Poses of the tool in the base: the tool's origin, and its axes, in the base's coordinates. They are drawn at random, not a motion.
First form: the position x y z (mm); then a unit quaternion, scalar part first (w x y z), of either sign.
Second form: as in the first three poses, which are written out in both.
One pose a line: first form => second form
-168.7, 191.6, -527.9, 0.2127, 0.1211, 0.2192, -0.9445 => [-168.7, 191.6, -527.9], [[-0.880, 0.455, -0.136], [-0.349, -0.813, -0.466], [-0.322, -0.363, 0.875]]
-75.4, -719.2, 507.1, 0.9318, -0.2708, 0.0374, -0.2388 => [-75.4, -719.2, 507.1], [[0.883, 0.425, 0.199], [-0.465, 0.739, 0.487], [0.060, -0.523, 0.851]]
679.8, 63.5, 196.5, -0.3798, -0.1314, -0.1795, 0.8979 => [679.8, 63.5, 196.5], [[-0.677, 0.729, -0.100], [-0.635, -0.647, -0.422], [-0.372, -0.223, 0.901]]
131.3, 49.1, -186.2, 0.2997, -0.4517, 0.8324, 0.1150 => [131.3, 49.1, -186.2], [[-0.412, -0.821, 0.395], [-0.683, 0.565, 0.462], [-0.603, -0.079, -0.794]]
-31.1, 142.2, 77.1, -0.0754, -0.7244, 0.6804, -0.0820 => [-31.1, 142.2, 77.1], [[0.061, -0.998, 0.016], [-0.973, -0.063, -0.221], [0.221, -0.002, -0.975]]
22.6, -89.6, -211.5, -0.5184, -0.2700, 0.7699, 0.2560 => [22.6, -89.6, -211.5], [[-0.317, -0.150, -0.937], [-0.681, 0.723, 0.114], [0.660, 0.674, -0.331]]
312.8, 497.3, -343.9, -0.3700, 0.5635, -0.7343, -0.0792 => [312.8, 497.3, -343.9], [[-0.091, -0.886, 0.454], [-0.769, 0.352, 0.533], [-0.633, -0.301, -0.714]]
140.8, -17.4, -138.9, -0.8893, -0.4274, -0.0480, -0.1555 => [140.8, -17.4, -138.9], [[0.947, -0.236, 0.218], [0.318, 0.586, -0.745], [0.048, 0.775, 0.630]]
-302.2, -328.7, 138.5, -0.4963, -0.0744, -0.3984, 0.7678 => [-302.2, -328.7, 138.5], [[-0.496, 0.821, 0.281], [-0.703, -0.190, -0.686], [-0.510, -0.538, 0.672]]
